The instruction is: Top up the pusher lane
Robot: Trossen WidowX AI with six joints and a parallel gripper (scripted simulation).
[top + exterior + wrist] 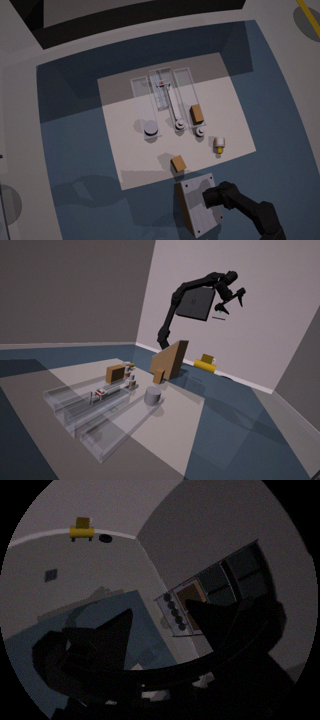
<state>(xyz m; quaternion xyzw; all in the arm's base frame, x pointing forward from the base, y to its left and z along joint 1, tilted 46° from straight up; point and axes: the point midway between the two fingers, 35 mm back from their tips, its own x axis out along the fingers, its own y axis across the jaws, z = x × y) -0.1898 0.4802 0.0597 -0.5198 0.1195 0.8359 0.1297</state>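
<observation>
My gripper tip is 560 mm short of the dark grey cylinder, 480 mm above it and 200 mm to the left of it. Round my gripper tip: clear sprung lane: 700 mm ahead, 490 mm below, 300 mm to the right.
</observation>
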